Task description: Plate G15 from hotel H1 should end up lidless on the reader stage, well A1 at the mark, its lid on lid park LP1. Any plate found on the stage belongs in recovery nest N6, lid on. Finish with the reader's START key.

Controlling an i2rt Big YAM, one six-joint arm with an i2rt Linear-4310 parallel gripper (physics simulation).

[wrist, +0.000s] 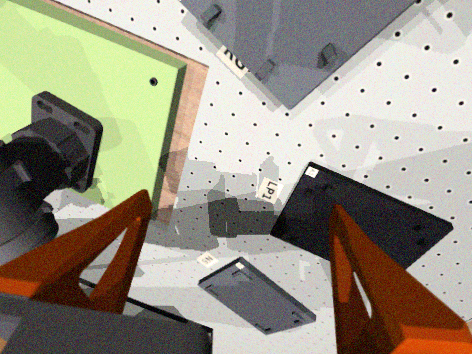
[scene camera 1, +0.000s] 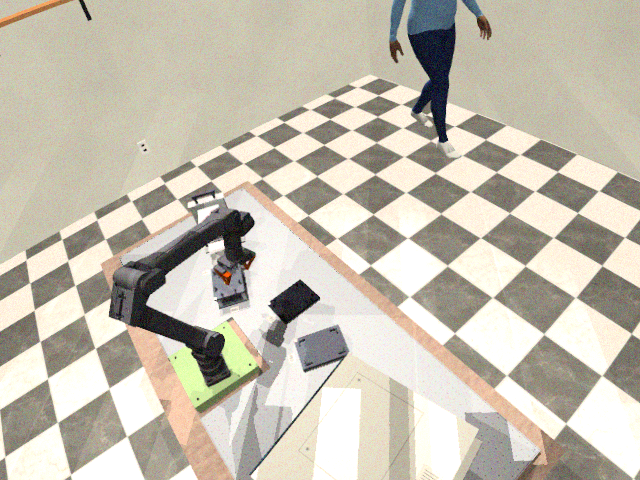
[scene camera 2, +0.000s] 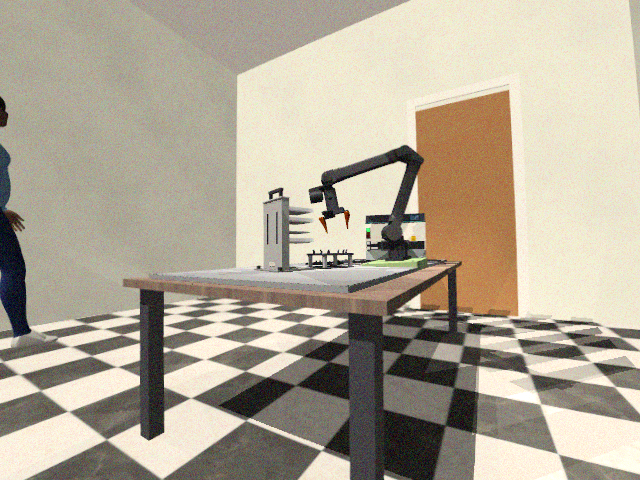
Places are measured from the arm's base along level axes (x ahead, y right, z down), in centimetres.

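Pixels of known places: gripper, fingertip midpoint: (wrist: pixel 238 205) (scene camera 1: pixel 237 276) (scene camera 2: pixel 337 231); arm's base at its link origin: (wrist: pixel 68 143) (scene camera 1: pixel 214 368) (scene camera 2: pixel 398 260).
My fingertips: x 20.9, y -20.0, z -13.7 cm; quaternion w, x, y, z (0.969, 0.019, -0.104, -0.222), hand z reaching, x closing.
Note:
Ahead of a thing's pixels: the offset from my fingertips to its middle.
My gripper (scene camera 1: pixel 237 273) (scene camera 2: pixel 334 222) (wrist: pixel 238 205) is open and empty, pointing down above the raised grey stand RG {dx -3.6, dy -10.6, dz +12.3 cm} (scene camera 1: pixel 229 284) (scene camera 2: pixel 330 254) (wrist: pixel 300 40). Hotel H1 {dx +1.6, dy -32.1, dz +1.2 cm} (scene camera 2: pixel 276 232) stands upright with several pale slabs jutting toward the arm; plate G15 cannot be made out. The black lid park LP1 {dx +14.5, dy +9.2, dz +15.1 cm} (scene camera 1: pixel 294 301) (wrist: pixel 367 215) lies flat, with no lid visible on it. The flat grey nest N6 {dx +13.8, dy +31.9, dz +15.2 cm} (scene camera 1: pixel 321 347) (wrist: pixel 257 297) lies between LP1 and the beige reader {dx +4.3, dy +75.0, dz +1.3 cm} (scene camera 1: pixel 385 428) (scene camera 2: pixel 419 232). The reader has small green and red marks on its front; the START label is unreadable and its stage is not visible.
The arm's green base plate (scene camera 1: pixel 188 379) (scene camera 2: pixel 398 262) (wrist: pixel 125 50) is beside the stand. The wooden table edge (scene camera 1: pixel 361 286) (scene camera 2: pixel 289 292) surrounds the pegboard. A person (scene camera 1: pixel 434 67) (scene camera 2: pixel 10 232) stands on the floor away from the table.

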